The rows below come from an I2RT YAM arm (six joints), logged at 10 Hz.
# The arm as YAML. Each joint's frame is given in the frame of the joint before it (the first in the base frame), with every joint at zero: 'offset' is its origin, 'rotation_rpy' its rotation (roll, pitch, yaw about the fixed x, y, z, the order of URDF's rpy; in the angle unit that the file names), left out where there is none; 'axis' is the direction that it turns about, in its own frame. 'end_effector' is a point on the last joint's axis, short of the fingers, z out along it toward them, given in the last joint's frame.
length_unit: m
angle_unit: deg
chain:
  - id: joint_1
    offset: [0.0, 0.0, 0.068]
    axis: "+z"
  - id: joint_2
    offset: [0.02, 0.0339, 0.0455]
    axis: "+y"
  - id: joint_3
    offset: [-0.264, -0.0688, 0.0]
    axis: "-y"
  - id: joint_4
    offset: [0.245, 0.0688, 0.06]
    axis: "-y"
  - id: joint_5
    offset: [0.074, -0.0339, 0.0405]
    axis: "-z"
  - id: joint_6
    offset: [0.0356, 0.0, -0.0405]
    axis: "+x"
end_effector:
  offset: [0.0, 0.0, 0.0]
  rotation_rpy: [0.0, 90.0, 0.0]
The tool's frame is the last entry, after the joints.
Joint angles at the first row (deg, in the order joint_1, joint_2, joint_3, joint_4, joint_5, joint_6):
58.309 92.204 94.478 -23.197 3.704 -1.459
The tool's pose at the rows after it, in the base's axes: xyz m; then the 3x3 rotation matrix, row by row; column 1 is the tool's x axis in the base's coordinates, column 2 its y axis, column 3 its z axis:
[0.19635, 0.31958, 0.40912], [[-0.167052, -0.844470, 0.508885], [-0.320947, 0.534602, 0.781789], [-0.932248, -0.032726, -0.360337]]
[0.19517, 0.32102, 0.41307], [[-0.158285, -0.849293, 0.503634], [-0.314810, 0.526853, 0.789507], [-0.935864, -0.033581, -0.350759]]
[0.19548, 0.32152, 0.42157], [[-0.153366, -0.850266, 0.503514], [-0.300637, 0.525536, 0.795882], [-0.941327, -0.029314, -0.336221]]
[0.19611, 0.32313, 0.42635], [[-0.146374, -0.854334, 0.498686], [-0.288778, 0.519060, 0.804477], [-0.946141, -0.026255, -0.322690]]
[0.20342, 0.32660, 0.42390], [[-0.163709, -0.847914, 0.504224], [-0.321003, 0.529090, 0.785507], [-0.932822, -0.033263, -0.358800]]
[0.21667, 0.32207, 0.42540], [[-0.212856, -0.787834, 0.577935], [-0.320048, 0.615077, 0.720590], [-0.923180, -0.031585, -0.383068]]
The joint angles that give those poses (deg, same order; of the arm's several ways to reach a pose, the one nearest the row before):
58.579 92.371 95.041 -23.799 1.529 -1.420
58.822 92.609 95.978 -23.908 1.270 -1.579
58.801 93.104 98.149 -24.695 1.055 -1.407
58.799 93.621 99.491 -24.697 0.562 -1.398
58.157 95.587 101.998 -27.440 0.797 -1.736
56.513 97.010 104.630 -30.229 4.843 0.054

